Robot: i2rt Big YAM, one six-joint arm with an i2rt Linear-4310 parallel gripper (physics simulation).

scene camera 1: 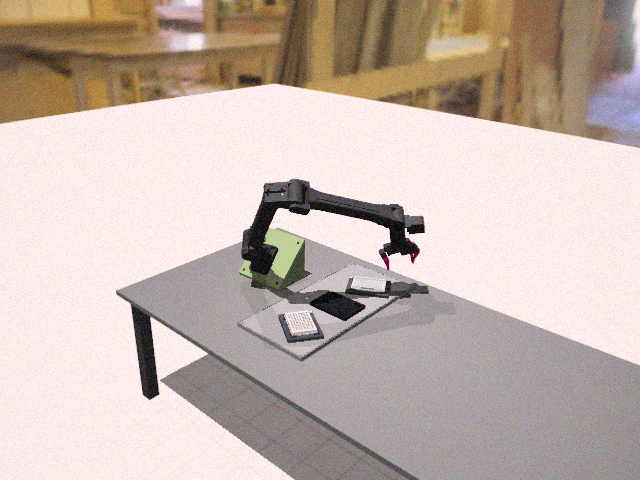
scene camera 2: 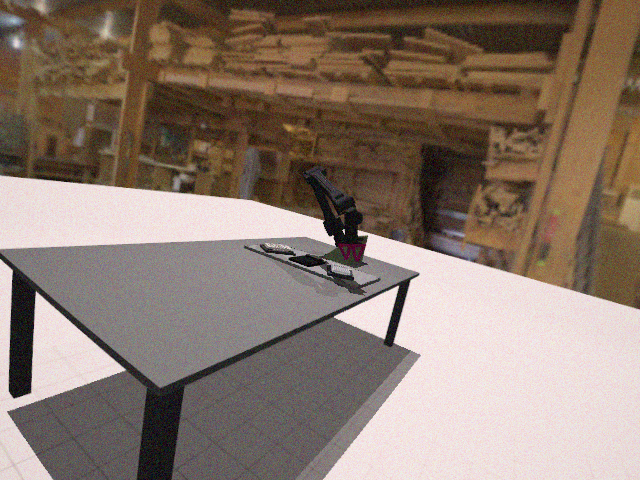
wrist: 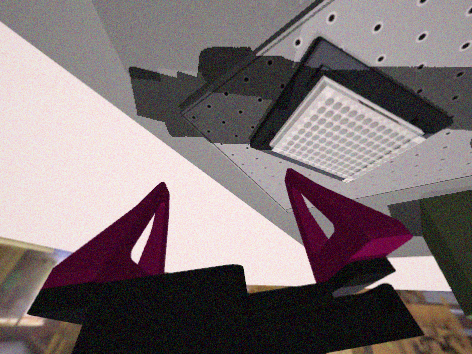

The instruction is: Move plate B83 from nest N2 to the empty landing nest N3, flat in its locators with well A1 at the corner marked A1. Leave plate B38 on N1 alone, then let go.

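My gripper [scene camera 1: 400, 265] [scene camera 2: 351, 259] [wrist: 227, 180] is open and empty, its magenta fingers pointing down, raised above the board's far end. A whitish well plate [scene camera 1: 368, 283] [scene camera 2: 340, 270] [wrist: 350, 130] sits in the dark nest [scene camera 1: 367, 295] [wrist: 322, 50] there, below the fingertips and apart from them. In the wrist view it lies beyond the right finger. A cream well plate [scene camera 1: 300, 322] [scene camera 2: 277, 247] sits in another dark nest [scene camera 1: 305, 339] at the opposite end. The empty black nest [scene camera 1: 337, 304] [scene camera 2: 307, 259], N3, is between them. Plate labels and A1 marks cannot be read.
The nests stand on a light grey perforated board [scene camera 1: 258, 323] [scene camera 2: 372, 280] [wrist: 442, 57] on the grey table [scene camera 1: 465, 361] [scene camera 2: 180, 310]. The arm's green wedge-shaped base [scene camera 1: 292, 248] [wrist: 450, 225] stands beside the board. The arm's shadow falls across the board.
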